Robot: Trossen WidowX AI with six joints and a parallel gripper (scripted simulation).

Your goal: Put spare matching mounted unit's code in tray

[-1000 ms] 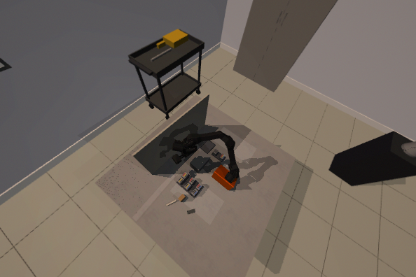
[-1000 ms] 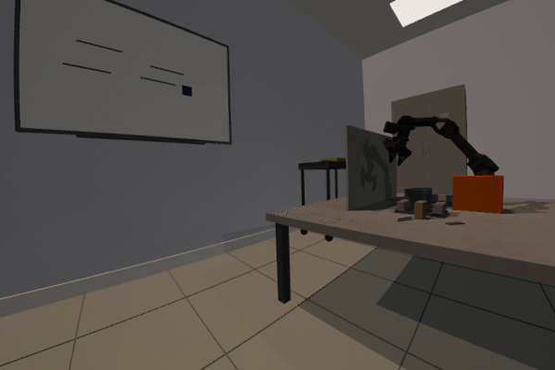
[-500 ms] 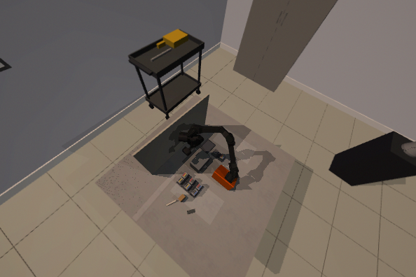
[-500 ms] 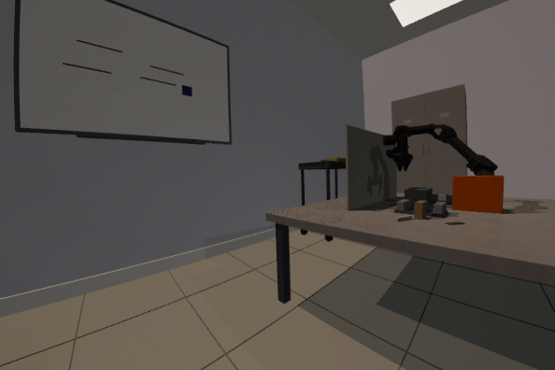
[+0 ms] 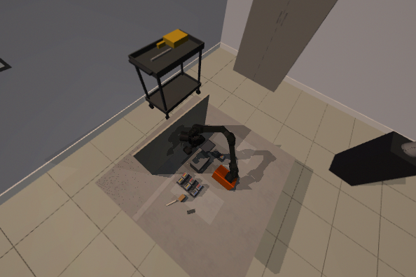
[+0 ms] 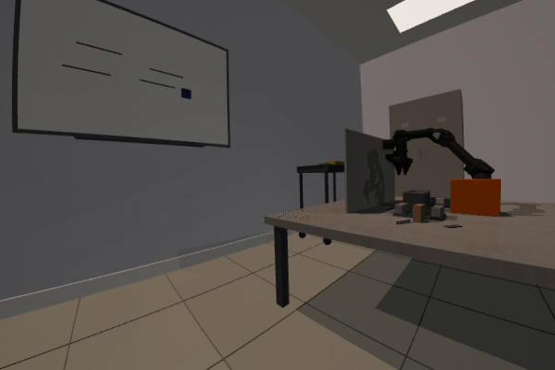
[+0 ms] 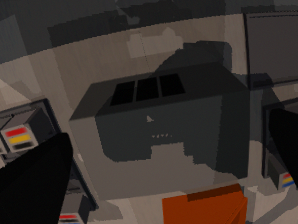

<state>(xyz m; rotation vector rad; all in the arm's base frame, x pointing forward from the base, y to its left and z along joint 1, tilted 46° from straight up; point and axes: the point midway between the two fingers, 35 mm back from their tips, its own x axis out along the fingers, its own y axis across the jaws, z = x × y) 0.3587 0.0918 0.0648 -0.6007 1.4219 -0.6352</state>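
Right now the dark spare block is 120 mm behind my gripper tip, 170 mm to the right of it and 150 mm below it. Also, from my gripper tip: dark shallow tray 20 mm behind, 180 mm to the right, 190 mm below; tall dark panel 160 mm ahead, 10 mm to the left, 30 mm above; grey mounted unit 80 mm behind, 10 mm to the left, 140 mm below.
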